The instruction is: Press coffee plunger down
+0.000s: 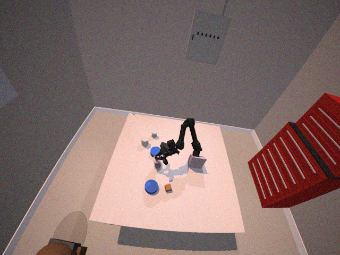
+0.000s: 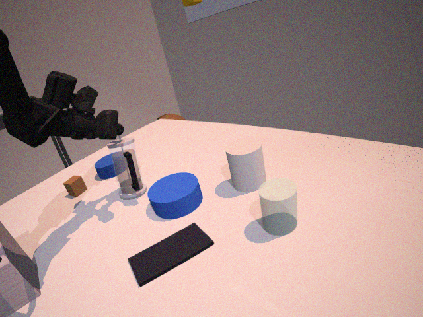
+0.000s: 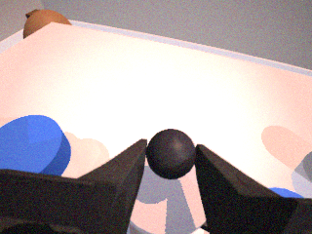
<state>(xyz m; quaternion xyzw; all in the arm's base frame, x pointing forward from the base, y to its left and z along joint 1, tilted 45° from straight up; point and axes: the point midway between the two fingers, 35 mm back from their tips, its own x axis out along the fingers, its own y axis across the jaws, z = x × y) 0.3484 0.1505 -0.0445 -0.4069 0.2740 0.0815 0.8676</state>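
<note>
The coffee press lies 8 cm below my gripper tip, 2 cm to the right of it and 2 cm behind it. Round my gripper tip: orange cube 19 cm to the left, 18 cm behind, 15 cm below.
</note>
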